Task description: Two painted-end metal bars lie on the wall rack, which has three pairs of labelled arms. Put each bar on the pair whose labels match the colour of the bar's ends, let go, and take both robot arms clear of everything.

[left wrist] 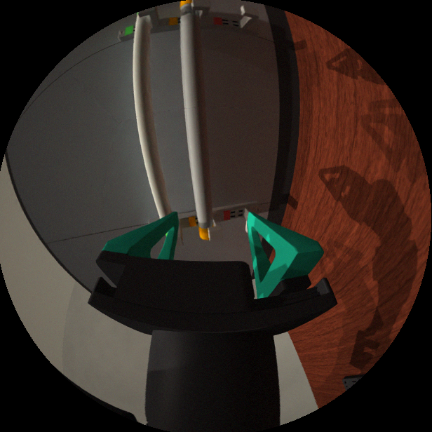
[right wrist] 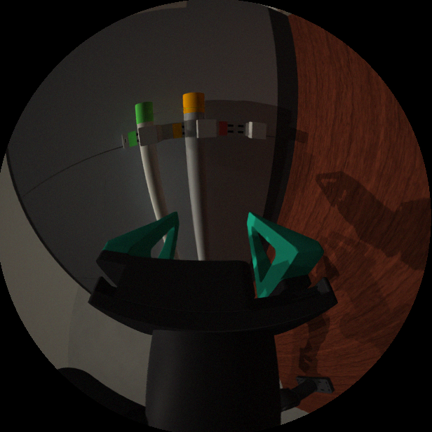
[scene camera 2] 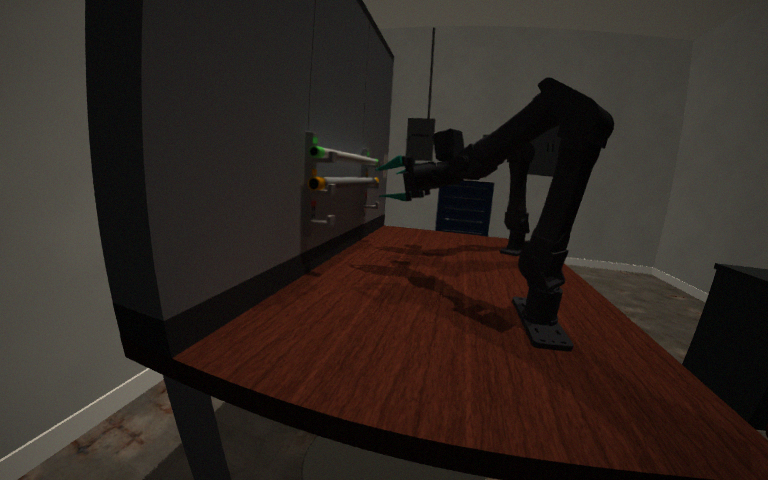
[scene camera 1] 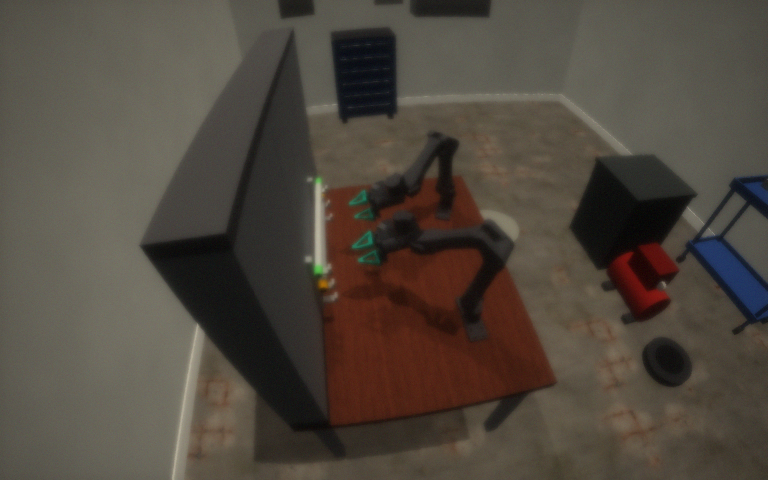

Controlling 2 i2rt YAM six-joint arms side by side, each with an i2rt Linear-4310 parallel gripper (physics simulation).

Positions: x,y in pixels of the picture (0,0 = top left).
Scene:
my left gripper: left wrist 212,217; scene camera 2; scene camera 1; not seen in the right wrist view (hidden by my right gripper)
same spot on my left gripper: (scene camera 1: pixel 379 256) = (scene camera 2: pixel 405 180)

